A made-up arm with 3 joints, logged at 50 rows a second.
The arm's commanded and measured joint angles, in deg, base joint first. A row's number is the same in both.
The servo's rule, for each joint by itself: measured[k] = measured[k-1] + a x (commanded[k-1-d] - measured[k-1]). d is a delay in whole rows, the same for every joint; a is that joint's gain. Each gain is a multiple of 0.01, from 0.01 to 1. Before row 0 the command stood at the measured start. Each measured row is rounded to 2 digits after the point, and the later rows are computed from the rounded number. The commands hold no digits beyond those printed.
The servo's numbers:
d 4
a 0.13 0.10 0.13
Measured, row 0:
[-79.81, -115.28, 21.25]
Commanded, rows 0 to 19:
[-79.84, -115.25, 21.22]
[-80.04, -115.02, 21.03]
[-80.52, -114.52, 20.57]
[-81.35, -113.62, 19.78]
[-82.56, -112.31, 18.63]
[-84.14, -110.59, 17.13]
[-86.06, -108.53, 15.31]
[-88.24, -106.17, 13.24]
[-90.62, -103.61, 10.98]
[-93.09, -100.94, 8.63]
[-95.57, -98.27, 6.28]
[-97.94, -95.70, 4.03]
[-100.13, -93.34, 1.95]
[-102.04, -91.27, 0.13]
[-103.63, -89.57, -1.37]
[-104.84, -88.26, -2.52]
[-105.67, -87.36, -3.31]
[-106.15, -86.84, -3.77]
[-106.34, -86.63, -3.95]
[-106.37, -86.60, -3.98]
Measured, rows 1 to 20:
[-79.81, -115.28, 21.25]
[-79.81, -115.28, 21.25]
[-79.81, -115.28, 21.25]
[-79.81, -115.28, 21.25]
[-79.81, -115.28, 21.25]
[-79.84, -115.25, 21.22]
[-79.93, -115.18, 21.14]
[-80.11, -115.02, 20.96]
[-80.43, -114.75, 20.66]
[-80.91, -114.33, 20.20]
[-81.58, -113.75, 19.56]
[-82.45, -112.99, 18.74]
[-83.51, -112.05, 17.73]
[-84.76, -110.94, 16.55]
[-86.17, -109.67, 15.21]
[-87.70, -108.27, 13.76]
[-89.32, -106.78, 12.22]
[-90.97, -105.23, 10.65]
[-92.62, -103.66, 9.09]
[-94.21, -102.12, 7.58]

